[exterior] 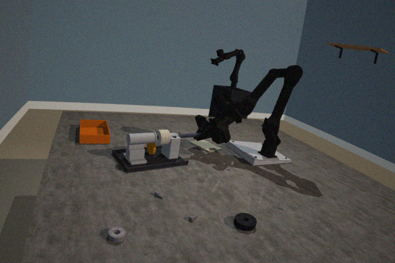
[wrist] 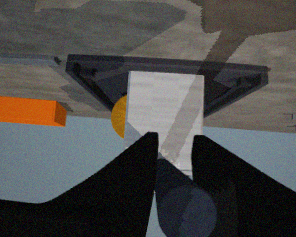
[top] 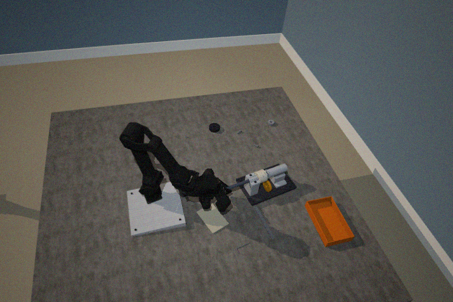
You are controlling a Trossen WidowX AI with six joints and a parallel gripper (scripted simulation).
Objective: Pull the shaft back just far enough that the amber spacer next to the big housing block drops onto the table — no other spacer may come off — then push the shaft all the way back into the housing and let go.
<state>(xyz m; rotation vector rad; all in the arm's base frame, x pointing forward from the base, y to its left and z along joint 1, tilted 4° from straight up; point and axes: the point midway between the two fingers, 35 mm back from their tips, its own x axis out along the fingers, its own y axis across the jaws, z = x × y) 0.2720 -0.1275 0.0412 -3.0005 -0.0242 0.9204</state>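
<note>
Right now my gripper tip is 6 cm short of the dark shaft and 2 cm below it. From my gripper tip the other things lie so: amber spacer 17 cm ahead, 3 cm to the right, 3 cm below; then pale card 11 cm behind, 6 cm to the right, 6 cm below; then thin bar 8 cm ahead, 17 cm to the right, 6 cm below.
</note>
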